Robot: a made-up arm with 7 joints.
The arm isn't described. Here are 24 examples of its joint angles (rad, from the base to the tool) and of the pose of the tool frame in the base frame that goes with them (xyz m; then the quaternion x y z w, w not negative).
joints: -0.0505 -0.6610 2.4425 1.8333 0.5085 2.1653 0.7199
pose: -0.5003 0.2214 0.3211 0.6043 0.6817 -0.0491 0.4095
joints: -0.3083 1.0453 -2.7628 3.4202 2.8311 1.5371 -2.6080
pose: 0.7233 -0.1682 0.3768 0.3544 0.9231 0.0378 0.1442
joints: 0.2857 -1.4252 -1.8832 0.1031 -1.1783 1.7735 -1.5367
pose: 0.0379 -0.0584 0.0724 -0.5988 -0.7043 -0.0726 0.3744
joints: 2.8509 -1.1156 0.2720 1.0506 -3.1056 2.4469 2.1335
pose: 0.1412 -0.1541 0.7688 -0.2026 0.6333 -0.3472 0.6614
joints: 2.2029 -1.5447 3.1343 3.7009 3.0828 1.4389 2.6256
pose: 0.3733 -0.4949 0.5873 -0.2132 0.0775 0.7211 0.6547
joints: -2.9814 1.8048 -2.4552 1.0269 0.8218 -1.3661 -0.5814
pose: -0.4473 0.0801 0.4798 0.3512 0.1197 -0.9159 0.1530
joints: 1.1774 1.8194 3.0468 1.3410 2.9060 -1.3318 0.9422
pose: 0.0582 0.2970 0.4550 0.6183 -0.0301 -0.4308 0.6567
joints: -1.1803 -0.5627 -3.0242 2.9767 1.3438 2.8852 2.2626
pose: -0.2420 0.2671 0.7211 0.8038 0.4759 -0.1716 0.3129
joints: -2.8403 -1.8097 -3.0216 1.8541 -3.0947 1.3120 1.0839
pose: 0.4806 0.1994 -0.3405 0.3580 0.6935 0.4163 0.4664
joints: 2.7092 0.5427 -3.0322 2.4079 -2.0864 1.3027 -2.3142
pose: -0.1723 0.0245 1.0285 0.5480 0.0239 -0.6295 0.5503
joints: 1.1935 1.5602 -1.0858 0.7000 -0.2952 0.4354 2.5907
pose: 0.3776 -0.0882 0.0181 0.4081 -0.5903 0.5431 0.4359
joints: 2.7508 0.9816 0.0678 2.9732 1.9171 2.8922 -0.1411
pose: -0.4905 0.0815 0.5967 -0.5764 0.5667 -0.5814 0.0927
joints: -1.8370 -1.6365 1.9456 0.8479 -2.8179 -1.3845 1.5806
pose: 0.2056 0.0802 0.1061 0.6520 0.3254 -0.6640 0.1678
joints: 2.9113 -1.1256 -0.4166 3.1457 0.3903 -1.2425 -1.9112
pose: 0.6231 -0.1620 0.3494 -0.6893 0.6194 -0.3357 0.1685
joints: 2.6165 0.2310 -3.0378 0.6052 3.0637 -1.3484 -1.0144
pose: 0.1070 -0.0567 0.3600 0.2953 -0.9199 -0.1326 0.2213
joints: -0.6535 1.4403 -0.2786 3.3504 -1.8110 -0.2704 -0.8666
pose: 0.6732 -0.3417 0.3777 0.1479 0.6211 -0.0945 0.7639
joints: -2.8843 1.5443 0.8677 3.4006 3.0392 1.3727 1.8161
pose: -0.7549 -0.0200 0.4102 -0.2882 -0.2419 -0.4873 0.7880
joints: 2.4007 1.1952 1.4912 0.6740 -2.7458 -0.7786 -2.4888
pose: -0.1629 -0.1482 0.2830 0.0627 0.7379 -0.3881 0.5487
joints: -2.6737 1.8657 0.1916 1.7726 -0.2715 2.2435 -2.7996
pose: -0.1819 -0.1290 -0.2390 -0.3896 -0.1615 -0.8090 0.4095
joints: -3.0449 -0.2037 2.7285 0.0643 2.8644 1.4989 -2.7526
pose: 0.2360 -0.0528 0.1132 -0.7634 0.1493 -0.6213 0.0940
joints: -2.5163 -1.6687 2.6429 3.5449 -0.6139 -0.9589 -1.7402
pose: 0.3569 0.5078 0.3633 -0.4220 0.2823 0.6455 0.5705
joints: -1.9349 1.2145 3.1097 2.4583 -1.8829 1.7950 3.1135
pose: -0.0909 -0.6253 0.6762 0.4108 0.7188 -0.0075 0.5608
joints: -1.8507 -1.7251 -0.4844 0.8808 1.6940 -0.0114 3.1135
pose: -0.2294 0.2378 0.5498 0.2119 -0.2682 0.0103 0.9397
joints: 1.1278 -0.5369 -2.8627 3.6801 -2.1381 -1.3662 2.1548
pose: -0.0054 -0.2126 0.7871 0.5787 0.0394 0.5344 0.6148
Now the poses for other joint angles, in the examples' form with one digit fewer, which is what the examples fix.
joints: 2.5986 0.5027 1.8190 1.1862 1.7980 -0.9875 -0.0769
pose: -0.351 -0.236 0.441 -0.545 -0.730 0.364 0.191
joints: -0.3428 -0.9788 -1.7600 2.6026 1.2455 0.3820 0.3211
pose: -0.742 0.047 0.615 -0.360 -0.257 0.896 0.033
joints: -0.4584 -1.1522 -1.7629 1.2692 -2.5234 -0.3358 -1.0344
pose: -0.362 -0.311 0.304 0.714 0.291 -0.193 0.606
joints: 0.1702 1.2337 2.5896 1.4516 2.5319 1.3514 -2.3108
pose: 0.231 0.264 0.819 0.147 0.297 0.100 0.938
